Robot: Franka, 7 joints.
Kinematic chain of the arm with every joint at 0, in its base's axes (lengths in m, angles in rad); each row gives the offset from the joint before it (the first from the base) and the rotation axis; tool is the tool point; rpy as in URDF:
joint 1: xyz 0 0 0.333 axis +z
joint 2: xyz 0 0 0 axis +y
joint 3: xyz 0 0 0.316 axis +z
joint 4: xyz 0.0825 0 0 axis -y
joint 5: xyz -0.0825 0 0.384 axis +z
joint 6: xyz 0 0 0 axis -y
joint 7: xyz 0.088 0 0 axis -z
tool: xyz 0 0 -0.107 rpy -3.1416 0 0
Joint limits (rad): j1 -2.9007..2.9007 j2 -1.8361..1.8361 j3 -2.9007..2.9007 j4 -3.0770..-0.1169 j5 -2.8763..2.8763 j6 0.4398..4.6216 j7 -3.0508..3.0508
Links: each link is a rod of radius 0.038 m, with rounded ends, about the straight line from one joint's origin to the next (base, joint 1, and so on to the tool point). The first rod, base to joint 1, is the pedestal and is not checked.
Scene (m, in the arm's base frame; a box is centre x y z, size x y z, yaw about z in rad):
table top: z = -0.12
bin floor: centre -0.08 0.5 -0.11 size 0.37 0.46 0.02 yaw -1
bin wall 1: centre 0.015 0.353 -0.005 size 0.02 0.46 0.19 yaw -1
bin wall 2: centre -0.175 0.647 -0.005 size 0.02 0.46 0.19 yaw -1
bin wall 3: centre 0.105 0.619 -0.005 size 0.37 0.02 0.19 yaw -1
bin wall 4: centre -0.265 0.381 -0.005 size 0.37 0.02 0.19 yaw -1
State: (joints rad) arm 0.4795 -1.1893 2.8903 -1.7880 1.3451 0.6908 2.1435
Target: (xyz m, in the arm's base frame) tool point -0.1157 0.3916 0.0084
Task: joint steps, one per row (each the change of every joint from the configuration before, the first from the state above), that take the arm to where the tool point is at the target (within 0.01 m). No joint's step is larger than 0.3 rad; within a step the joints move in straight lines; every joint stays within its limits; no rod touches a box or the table.
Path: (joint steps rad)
1: 0.0657 0.2704 -0.0325 -0.0480 -0.1995 -0.0837 -0.2728
2: 0.0658 0.2704 -0.0326 -0.0480 -0.1996 -0.0836 -0.2728
3: 0.0657 0.2704 -0.0325 -0.0480 -0.1995 -0.0837 -0.2728
4: -0.2167 -0.2074 -0.2561 -0.0602 0.0874 0.0757 0.2046
5: -0.2167 -0.2074 -0.2562 -0.0601 0.0873 0.0757 0.2046
6: -0.2166 -0.2074 -0.2561 -0.0602 0.0873 0.0757 0.2046
7: -0.2167 -0.2074 -0.2561 -0.0601 0.0874 0.0757 0.2046
8: -0.0686 -0.1312 0.1652 0.1042 0.0814 0.1100 0.0000
9: -0.0686 -0.1312 0.1652 0.1043 0.0815 0.1101 0.0000

